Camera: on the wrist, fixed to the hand. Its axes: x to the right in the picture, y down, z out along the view.
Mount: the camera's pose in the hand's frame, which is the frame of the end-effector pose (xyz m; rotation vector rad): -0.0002 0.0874 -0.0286 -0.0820 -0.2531 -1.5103
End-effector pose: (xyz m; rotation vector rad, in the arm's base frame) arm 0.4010 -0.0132 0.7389 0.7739 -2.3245 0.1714
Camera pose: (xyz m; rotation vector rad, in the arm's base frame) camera 0.3670 0.0672 0.7679 2.2913 -1.3450 -0.6987
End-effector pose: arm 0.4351 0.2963 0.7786 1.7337 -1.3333 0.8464
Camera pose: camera 0.3487 0.3084 0.8078 2.1364 0.0771 -0.3008
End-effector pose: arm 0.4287 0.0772 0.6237 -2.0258 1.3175 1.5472
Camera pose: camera 0.3783 0.0100 0.6610 -1.8431 -0.4513 0.9453
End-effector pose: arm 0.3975 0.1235 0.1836 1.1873 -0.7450 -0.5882
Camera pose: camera 0.4216 0.1652 0.2620 1.4733 0.1351 -2.0001
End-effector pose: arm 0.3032 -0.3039 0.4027 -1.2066 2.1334 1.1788
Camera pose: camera 0.2310 -0.3045 0.4596 -1.9144 0.5202 0.5780
